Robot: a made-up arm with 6 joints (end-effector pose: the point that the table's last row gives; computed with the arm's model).
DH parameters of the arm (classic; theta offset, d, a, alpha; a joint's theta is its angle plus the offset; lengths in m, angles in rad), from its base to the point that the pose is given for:
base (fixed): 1.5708 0.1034 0 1.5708
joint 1: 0 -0.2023 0.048 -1.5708
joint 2: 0 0.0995 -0.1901 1.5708
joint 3: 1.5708 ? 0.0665 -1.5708
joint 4: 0 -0.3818 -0.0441 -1.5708
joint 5: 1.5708 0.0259 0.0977 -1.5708
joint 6: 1.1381 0 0.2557 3.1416
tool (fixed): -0.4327 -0.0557 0 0
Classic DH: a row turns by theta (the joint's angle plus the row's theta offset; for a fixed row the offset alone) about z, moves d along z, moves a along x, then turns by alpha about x.
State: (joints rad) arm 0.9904 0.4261 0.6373 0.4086 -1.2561 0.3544
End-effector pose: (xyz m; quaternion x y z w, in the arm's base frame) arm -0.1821 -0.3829 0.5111 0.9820 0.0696 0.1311 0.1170
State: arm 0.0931 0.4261 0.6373 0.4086 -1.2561 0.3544
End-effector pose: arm -0.1821 0.0799 0.6570 0.8340 0.1196 0.0879 0.5314
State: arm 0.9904 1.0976 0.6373 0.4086 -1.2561 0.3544
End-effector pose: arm -0.2382 -0.3859 0.5066 0.8784 0.2109 0.4155 0.1060
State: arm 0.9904 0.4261 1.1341 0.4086 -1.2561 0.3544
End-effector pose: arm -0.0818 -0.5618 0.3640 -0.9794 -0.1281 -0.0979 0.1214
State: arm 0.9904 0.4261 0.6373 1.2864 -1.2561 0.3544
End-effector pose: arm -0.3172 -0.5160 0.4497 0.9386 -0.3422 0.0416 0.0168
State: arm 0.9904 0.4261 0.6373 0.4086 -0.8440 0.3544
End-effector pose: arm -0.1863 -0.3430 0.5462 0.9480 0.0347 0.0719 0.3079
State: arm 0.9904 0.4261 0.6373 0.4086 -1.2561 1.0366
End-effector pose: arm -0.1853 -0.2162 0.4726 0.9021 0.3941 0.0844 0.1542
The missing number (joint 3, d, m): -0.1374
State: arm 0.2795 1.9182 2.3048 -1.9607 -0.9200 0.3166
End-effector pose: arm 0.2552 -0.1604 0.6565 0.3832 -0.7234 -0.4578 0.3468
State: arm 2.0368 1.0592 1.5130 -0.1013 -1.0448 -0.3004
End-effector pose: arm 0.1380 -0.5610 -0.2848 -0.6406 -0.0483 -0.4401 0.6274
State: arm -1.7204 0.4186 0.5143 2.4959 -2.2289 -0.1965
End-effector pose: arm -0.5767 0.2664 0.1439 0.3656 0.1525 0.8996 0.1839
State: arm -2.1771 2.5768 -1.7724 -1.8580 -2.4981 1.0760
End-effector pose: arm 0.1843 -0.4139 0.0888 -0.6042 0.0452 -0.3307 0.7236
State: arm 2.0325 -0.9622 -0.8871 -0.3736 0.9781 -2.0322
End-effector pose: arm -0.4451 0.1201 0.6440 0.4913 0.1617 0.8417 0.1549
